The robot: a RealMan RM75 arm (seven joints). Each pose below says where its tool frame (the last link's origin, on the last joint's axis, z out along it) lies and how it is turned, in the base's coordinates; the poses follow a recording.
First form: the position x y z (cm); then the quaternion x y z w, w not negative.
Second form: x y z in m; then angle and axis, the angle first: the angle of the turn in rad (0 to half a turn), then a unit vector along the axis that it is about. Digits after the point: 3 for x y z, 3 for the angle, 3 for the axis.
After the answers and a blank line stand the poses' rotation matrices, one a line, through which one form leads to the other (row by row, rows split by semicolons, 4 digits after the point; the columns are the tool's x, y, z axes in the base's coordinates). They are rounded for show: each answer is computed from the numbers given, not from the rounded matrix.
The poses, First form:
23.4 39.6 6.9 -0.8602 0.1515 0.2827 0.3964
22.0 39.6 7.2 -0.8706 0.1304 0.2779 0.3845
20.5 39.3 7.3 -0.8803 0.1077 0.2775 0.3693
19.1 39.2 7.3 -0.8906 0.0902 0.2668 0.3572
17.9 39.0 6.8 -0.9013 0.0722 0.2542 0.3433
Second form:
0.234 0.396 0.069 2.326 -0.937 0.165 0.308
0.220 0.396 0.072 2.352 -0.943 0.141 0.301
0.205 0.393 0.073 2.385 -0.947 0.116 0.299
0.191 0.392 0.073 2.411 -0.953 0.097 0.286
0.179 0.390 0.068 2.441 -0.960 0.077 0.271

0.7942 -0.4848 -0.3663; -0.0365 -0.6398 0.7677; -0.6065 -0.5963 -0.5259
0.8115 -0.4408 -0.3836; -0.0133 -0.6703 0.7420; -0.5841 -0.5970 -0.5499
0.8228 -0.3946 -0.4091; 0.0153 -0.7040 0.7100; -0.5682 -0.5905 -0.5732
0.8414 -0.3512 -0.4108; 0.0299 -0.7286 0.6843; -0.5396 -0.5881 -0.6025
0.8603 -0.3047 -0.4086; 0.0444 -0.7539 0.6555; -0.5078 -0.5821 -0.6351

